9 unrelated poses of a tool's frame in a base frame.
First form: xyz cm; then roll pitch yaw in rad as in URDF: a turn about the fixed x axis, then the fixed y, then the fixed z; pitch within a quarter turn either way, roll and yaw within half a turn.
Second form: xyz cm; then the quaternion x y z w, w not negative. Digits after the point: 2 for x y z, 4 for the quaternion.
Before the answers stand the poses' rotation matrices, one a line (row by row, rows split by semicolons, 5 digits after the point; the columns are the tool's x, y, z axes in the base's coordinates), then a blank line. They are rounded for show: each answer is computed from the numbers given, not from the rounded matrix.
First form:
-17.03, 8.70, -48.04, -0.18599, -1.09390, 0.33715
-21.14, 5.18, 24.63, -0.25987, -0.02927, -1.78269
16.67, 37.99, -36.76, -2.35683, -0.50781, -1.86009
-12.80, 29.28, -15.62, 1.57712, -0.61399, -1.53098
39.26, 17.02, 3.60, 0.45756, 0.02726, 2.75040
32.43, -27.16, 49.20, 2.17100, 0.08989, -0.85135
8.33, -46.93, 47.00, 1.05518, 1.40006, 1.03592
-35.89, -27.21, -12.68, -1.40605, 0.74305, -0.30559
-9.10, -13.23, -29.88, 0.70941, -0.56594, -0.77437
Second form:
0.43318 -0.17006 -0.88512; 0.15184 0.98177 -0.11431; 0.88842 -0.08488 0.45111
-0.21022 0.94323 0.25716; -0.97722 -0.21060 -0.02639; 0.02927 -0.25684 0.96601
-0.24928 -0.77618 0.57914; -0.83750 -0.12750 -0.53135; 0.48626 -0.61749 -0.61827
0.03254 -0.02925 -0.99904; -0.81671 0.57541 -0.04345; 0.57613 0.81734 -0.00517
-0.92411 -0.35320 0.14583; 0.38115 -0.82477 0.41771; -0.02726 0.44160 0.89680
0.65631 -0.37602 -0.65412; -0.74913 -0.42791 -0.50566; -0.08977 0.82189 -0.56253
0.08661 0.01281 0.99616; 0.14618 0.98893 -0.02543; -0.98546 0.14782 0.08378
0.70229 -0.58712 0.40260; -0.22155 0.35719 0.90738; -0.67654 -0.72644 0.12077
0.60340 0.28088 -0.74633; -0.59024 0.78664 -0.18116; 0.53621 0.54983 0.64045

-17.03, 8.70, -48.04, 0.0087, -0.5238, 0.0951, 0.8465
-21.14, 5.18, 24.63, -0.0927, 0.0917, -0.7725, 0.6215
16.67, 37.99, -36.76, -0.6117, 0.6596, -0.4355, 0.0352
-12.80, 29.28, -15.62, 0.3400, -0.6221, -0.3110, 0.6330
39.26, 17.02, 3.60, 0.0311, 0.2250, 0.9547, 0.1923
32.43, -27.16, 49.20, 0.8134, -0.3458, -0.2286, 0.4080
8.33, -46.93, 47.00, 0.0589, 0.6743, 0.0454, 0.7347
-35.89, -27.21, -12.68, -0.5532, 0.3654, 0.1238, 0.7383
-9.10, -13.23, -29.88, 0.2100, -0.3684, -0.2502, 0.8704

